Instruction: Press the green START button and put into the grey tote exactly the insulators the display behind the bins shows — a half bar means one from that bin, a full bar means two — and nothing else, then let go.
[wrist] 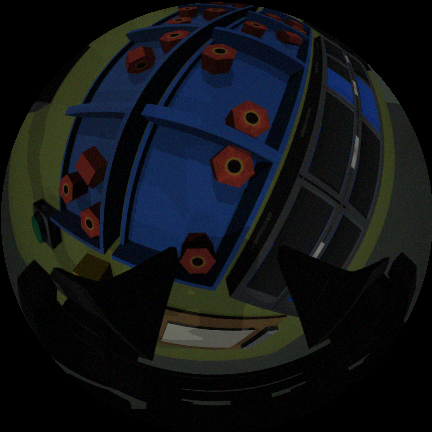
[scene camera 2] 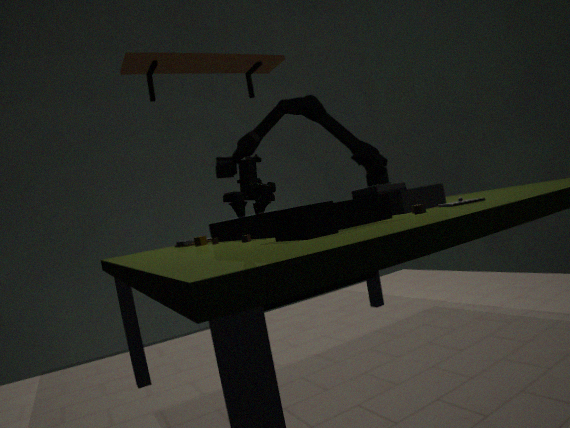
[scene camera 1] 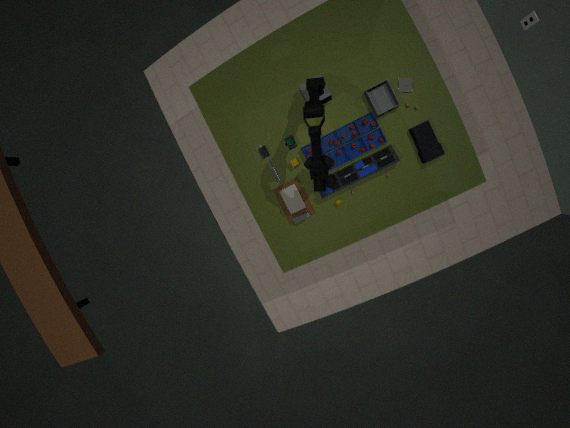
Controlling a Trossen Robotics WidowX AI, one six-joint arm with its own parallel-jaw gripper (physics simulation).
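Pixels of known places: gripper, fingertip midpoint: (wrist: 229, 253); arm's base, origin of the base link: (scene camera 2: 379, 186) (scene camera 1: 316, 89).
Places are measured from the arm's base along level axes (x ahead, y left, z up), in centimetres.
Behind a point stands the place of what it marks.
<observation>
My gripper (scene camera 2: 250, 215) {z -4.8, x 42.9, y -10.5 cm} (wrist: 229, 253) {z -4.8, x 42.9, y -10.5 cm} is open and empty, pointing down above the near end of the bins. Two rows of blue bins (scene camera 1: 354, 145) {z -5.3, x 33.5, y 11.0 cm} (wrist: 170, 185) hold red hexagonal insulators. In the wrist view, the nearest bin beside the display has one insulator (wrist: 233, 166) {z -5.4, x 40.1, y -5.7 cm} toward its far divider and another insulator (wrist: 197, 261) {z -5.3, x 41.6, y -12.5 cm} at its near end, between the fingertips' directions but below them. The dark display (scene camera 1: 385, 157) (wrist: 332, 137) shows blue bars; the arm and right finger hide part of it. The grey tote (scene camera 1: 382, 98) {z -7.7, x 13.3, y 33.1 cm} shows no insulator inside. The green START button (scene camera 1: 290, 142) {z -4.4, x 21.5, y -21.7 cm} (wrist: 39, 227) {z -4.8, x 22.6, y -20.5 cm} stands beside the bins.
A yellow block (scene camera 1: 294, 162) {z -4.5, x 32.7, y -22.8 cm} (wrist: 93, 266) {z -6.7, x 32.6, y -20.9 cm} lies near the button. Another yellow block (scene camera 1: 338, 202) {z -5.7, x 61.0, y -5.8 cm} lies beyond the display. A wooden frame (scene camera 1: 279, 196) {z -7.7, x 48.5, y -37.4 cm} (wrist: 190, 319) {z -7.8, x 46.7, y -24.5 cm} with a pale panel is near the bins' end. A black box (scene camera 1: 426, 142) {z -3.1, x 42.8, y 47.7 cm} stands past the display's far end.
</observation>
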